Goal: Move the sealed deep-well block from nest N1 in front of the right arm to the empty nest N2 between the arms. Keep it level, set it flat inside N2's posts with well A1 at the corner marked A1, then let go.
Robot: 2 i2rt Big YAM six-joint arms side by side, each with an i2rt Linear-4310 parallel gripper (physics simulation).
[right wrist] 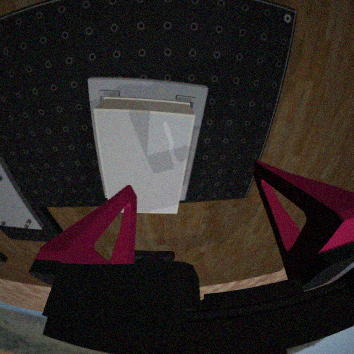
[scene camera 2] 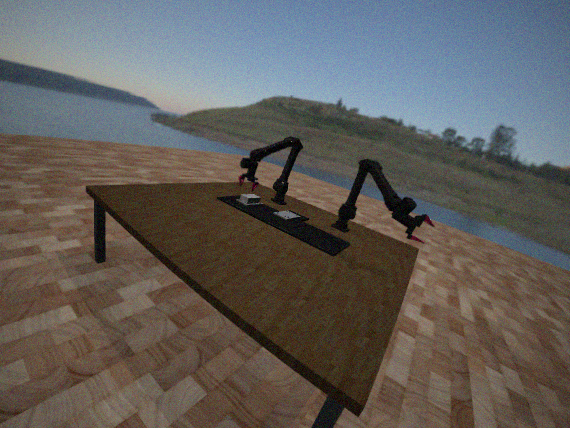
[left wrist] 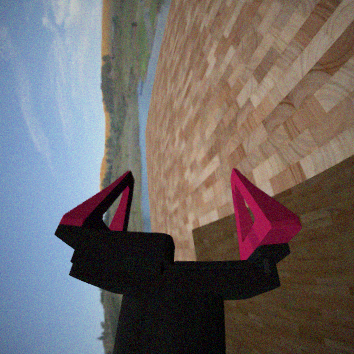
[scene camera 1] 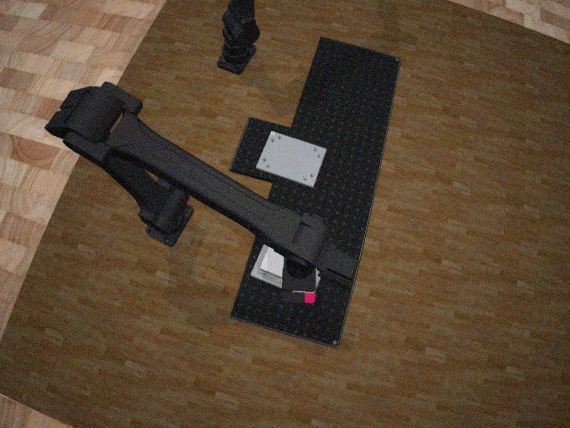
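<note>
The sealed deep-well block, pale with a flat top, sits in grey nest N1. The right arm partly hides it in scene camera 1. Nest N2 is an empty light plate with small posts. My right gripper is open above the block. In the right wrist view one finger overlaps the block's near left corner, and the other stands well right of it. My left gripper is open and empty, far from both nests. The A1 marks cannot be read.
A black perforated mat lies under both nests, with a side tab under N2. The wooden table surrounds it. The right arm's long link passes over the mat between N2 and N1 in scene camera 1.
</note>
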